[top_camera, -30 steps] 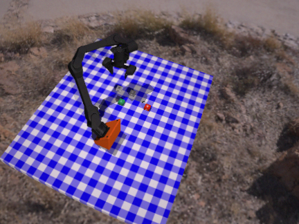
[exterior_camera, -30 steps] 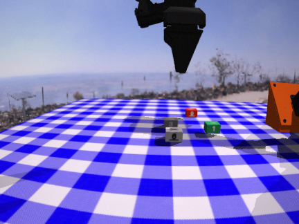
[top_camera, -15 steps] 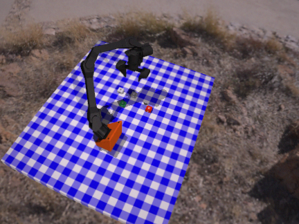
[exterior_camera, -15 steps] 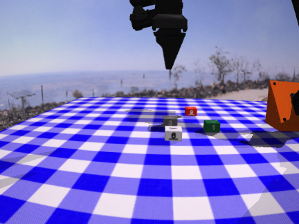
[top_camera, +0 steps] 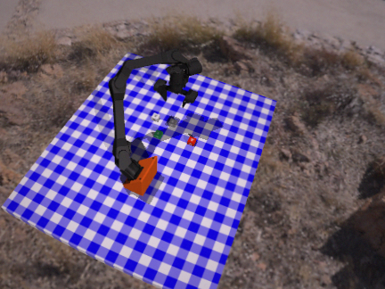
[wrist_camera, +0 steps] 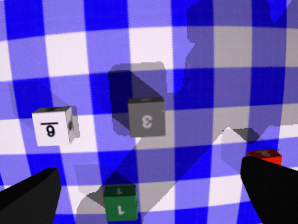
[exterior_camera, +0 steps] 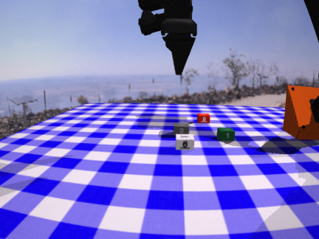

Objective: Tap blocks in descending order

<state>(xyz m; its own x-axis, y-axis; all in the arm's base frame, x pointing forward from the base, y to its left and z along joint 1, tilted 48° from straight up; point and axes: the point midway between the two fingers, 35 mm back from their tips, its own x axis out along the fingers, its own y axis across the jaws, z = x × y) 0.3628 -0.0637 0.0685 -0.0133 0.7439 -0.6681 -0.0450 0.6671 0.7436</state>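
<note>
The red block is 70 mm behind my gripper tip, 130 mm to the right of it and 120 mm below it. Also, from my gripper tip: white block marked 6: 20 mm behind, 80 mm to the left, 120 mm below; then grey block marked 3: 10 mm behind, 120 mm below; then green block marked 1: 100 mm behind, 20 mm to the left, 120 mm below.
</note>
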